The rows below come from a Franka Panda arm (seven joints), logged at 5 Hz.
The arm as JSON. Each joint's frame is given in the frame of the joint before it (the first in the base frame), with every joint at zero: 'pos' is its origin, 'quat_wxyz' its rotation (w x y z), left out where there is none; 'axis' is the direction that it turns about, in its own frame. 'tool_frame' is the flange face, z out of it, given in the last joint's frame.
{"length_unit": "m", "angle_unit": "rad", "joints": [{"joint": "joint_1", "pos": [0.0, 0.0, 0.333], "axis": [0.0, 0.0, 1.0]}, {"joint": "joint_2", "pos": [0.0, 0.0, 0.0], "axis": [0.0, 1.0, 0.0]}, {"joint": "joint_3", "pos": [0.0, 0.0, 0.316], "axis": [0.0, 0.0, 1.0]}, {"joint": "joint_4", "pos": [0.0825, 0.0, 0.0], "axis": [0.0, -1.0, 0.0]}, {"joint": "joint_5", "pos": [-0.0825, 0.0, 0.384], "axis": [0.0, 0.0, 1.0]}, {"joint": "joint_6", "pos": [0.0, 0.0, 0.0], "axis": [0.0, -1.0, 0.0]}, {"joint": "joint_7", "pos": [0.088, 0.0, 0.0], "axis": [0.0, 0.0, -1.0]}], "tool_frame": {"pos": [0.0, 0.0, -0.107], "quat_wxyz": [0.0, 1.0, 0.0, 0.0]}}
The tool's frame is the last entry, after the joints.
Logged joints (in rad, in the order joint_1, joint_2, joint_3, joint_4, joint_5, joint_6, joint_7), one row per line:
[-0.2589, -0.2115, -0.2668, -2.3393, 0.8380, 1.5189, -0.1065]
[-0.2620, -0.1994, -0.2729, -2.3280, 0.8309, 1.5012, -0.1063]
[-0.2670, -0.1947, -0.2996, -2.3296, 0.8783, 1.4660, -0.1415]
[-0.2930, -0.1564, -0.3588, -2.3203, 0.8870, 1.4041, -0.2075]
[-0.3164, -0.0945, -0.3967, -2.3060, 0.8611, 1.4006, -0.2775]
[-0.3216, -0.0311, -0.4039, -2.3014, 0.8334, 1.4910, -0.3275]
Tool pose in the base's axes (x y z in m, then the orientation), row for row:
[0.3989, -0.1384, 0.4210, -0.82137, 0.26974, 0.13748, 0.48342]
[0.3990, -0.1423, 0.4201, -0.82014, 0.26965, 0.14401, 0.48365]
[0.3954, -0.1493, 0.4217, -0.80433, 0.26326, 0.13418, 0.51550]
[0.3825, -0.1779, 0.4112, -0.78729, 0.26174, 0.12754, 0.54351]
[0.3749, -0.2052, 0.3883, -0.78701, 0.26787, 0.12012, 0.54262]
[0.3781, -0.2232, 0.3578, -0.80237, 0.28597, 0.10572, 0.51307]
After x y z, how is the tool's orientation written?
As a quaternion, x y z w.
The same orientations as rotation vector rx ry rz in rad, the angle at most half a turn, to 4 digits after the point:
[-2.0009, 0.6571, 0.3349]
[-1.9977, 0.6568, 0.3508]
[-1.9322, 0.6324, 0.3223]
[-1.8687, 0.6213, 0.3027]
[-1.8687, 0.6360, 0.2852]
[-1.9295, 0.6877, 0.2542]

